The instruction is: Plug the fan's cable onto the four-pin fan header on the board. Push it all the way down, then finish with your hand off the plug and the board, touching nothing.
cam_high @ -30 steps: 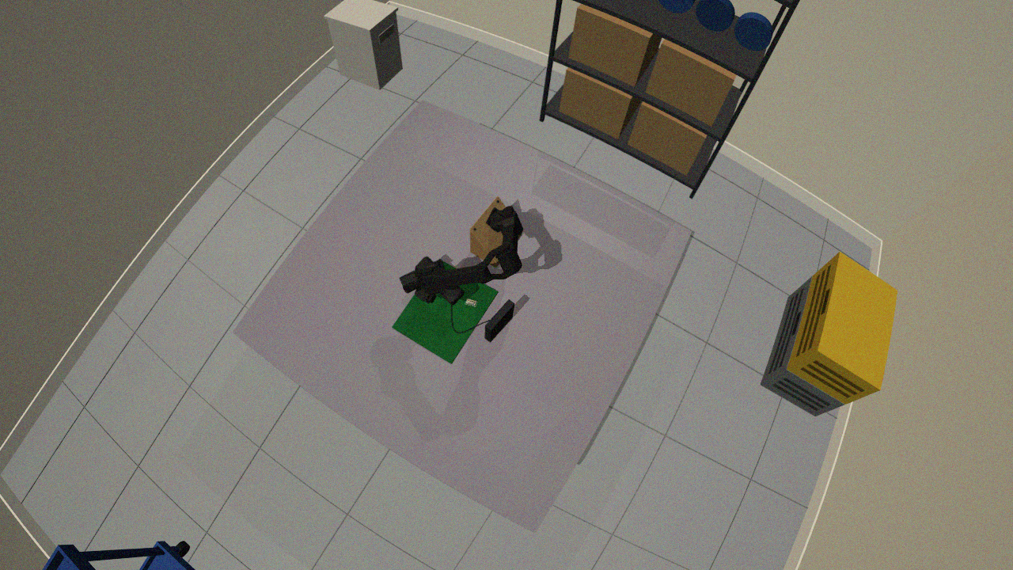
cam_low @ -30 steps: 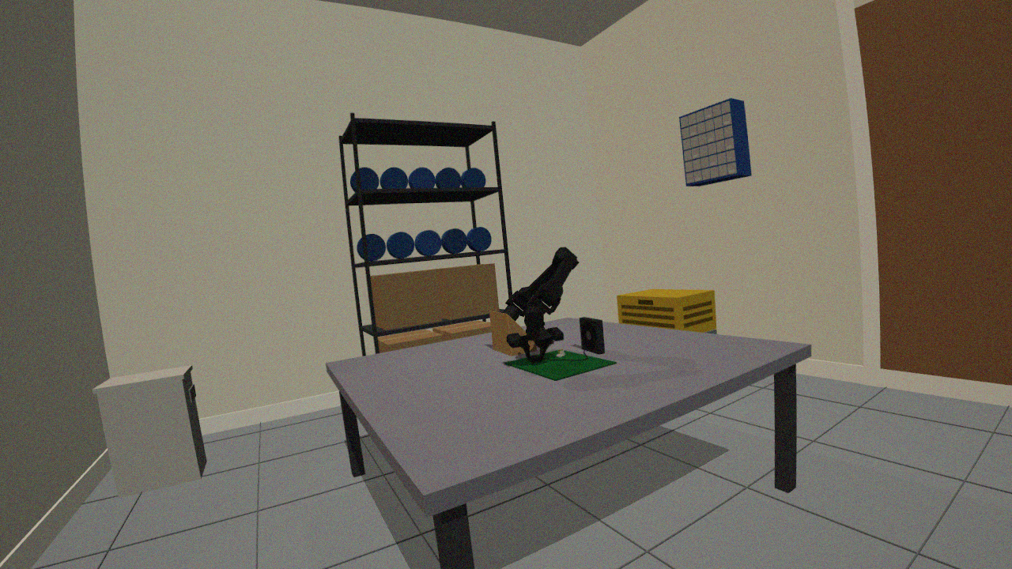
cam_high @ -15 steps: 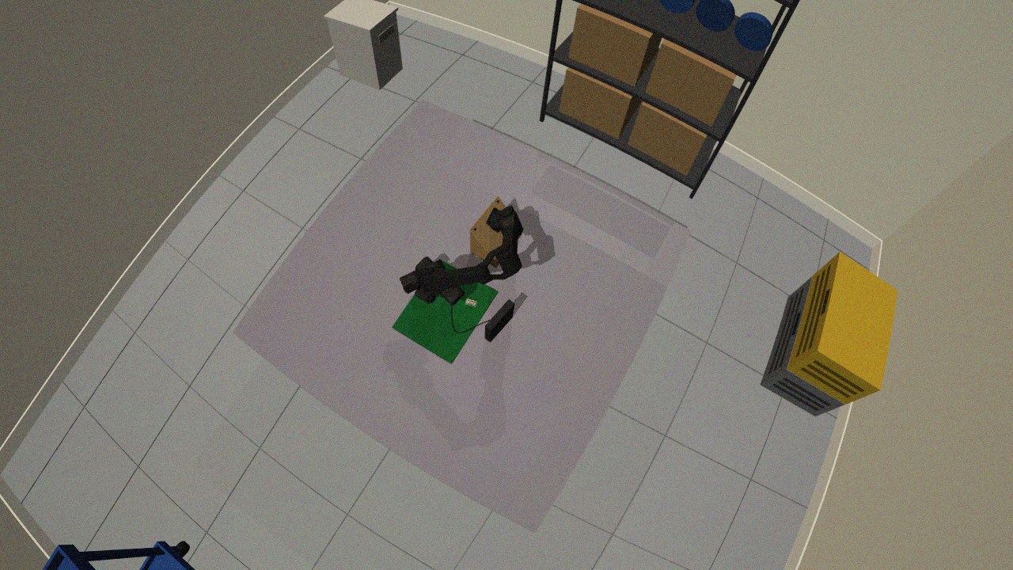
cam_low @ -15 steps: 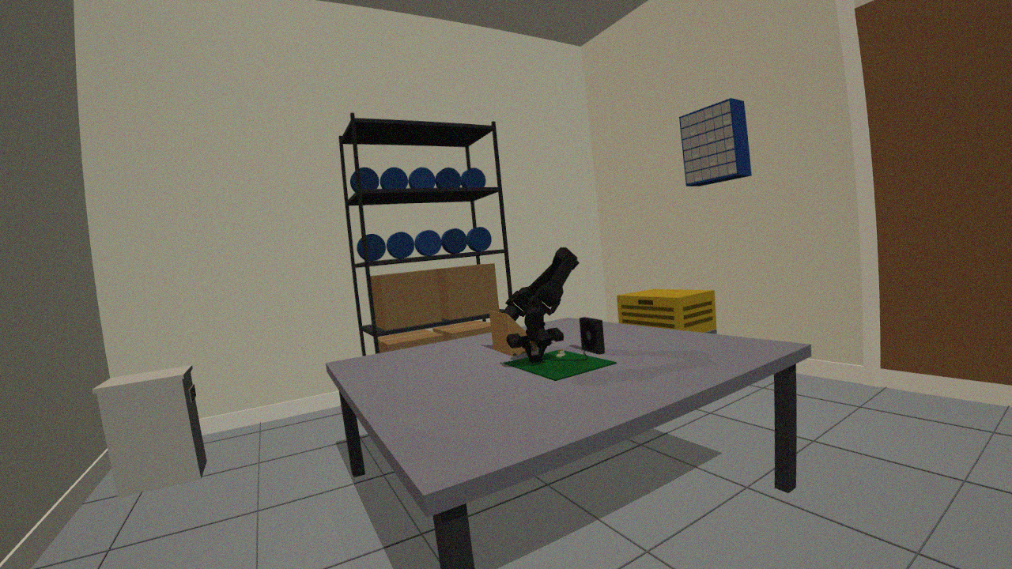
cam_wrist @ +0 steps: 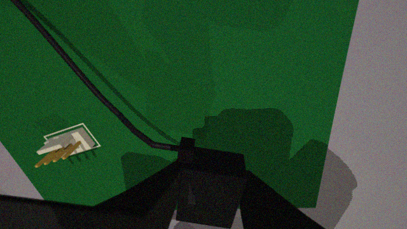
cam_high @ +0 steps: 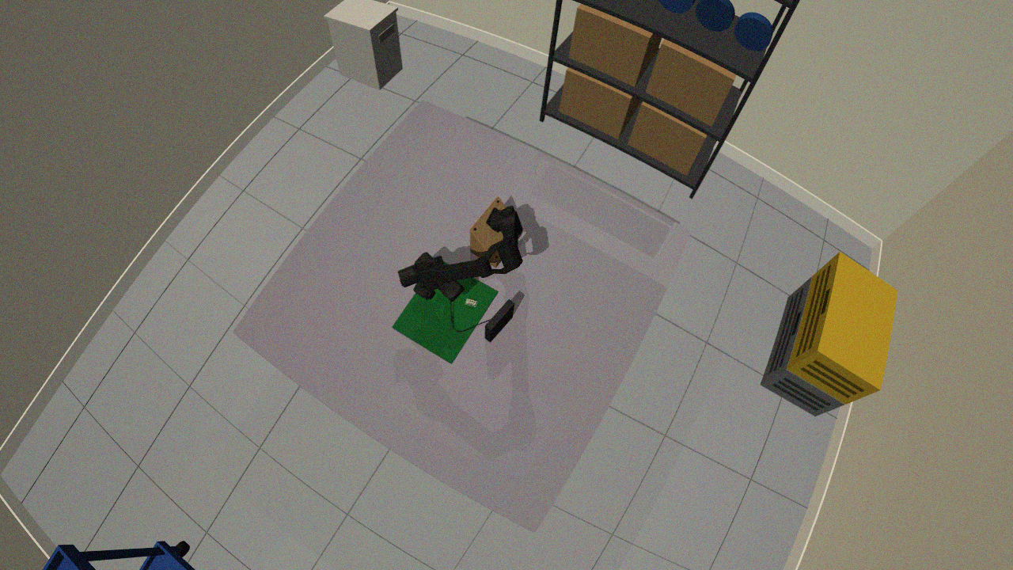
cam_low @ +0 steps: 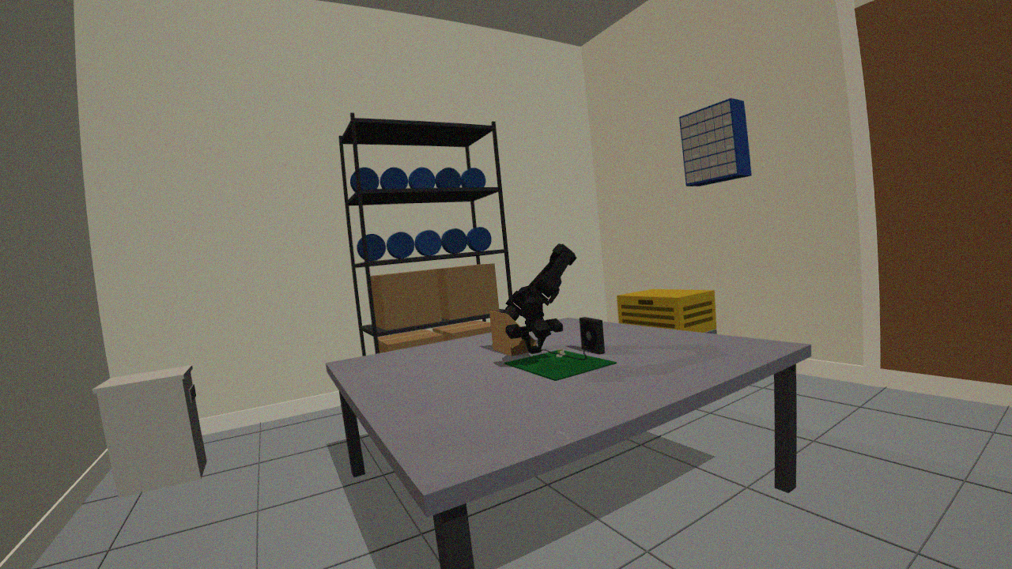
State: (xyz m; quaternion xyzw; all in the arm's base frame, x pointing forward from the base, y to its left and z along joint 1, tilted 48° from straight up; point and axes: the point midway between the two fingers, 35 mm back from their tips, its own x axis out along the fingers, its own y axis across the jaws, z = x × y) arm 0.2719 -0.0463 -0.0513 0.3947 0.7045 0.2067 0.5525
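My gripper tip is 70 mm short of the green board, 40 mm to the right of it and 60 mm above it. From my gripper tip the other things lie so: black cable (10 mm ahead, 20 mm to the left); pale fan header (10 mm ahead, 110 mm to the left, 40 mm below); black fan (50 mm ahead, 220 mm to the left, 20 mm above).
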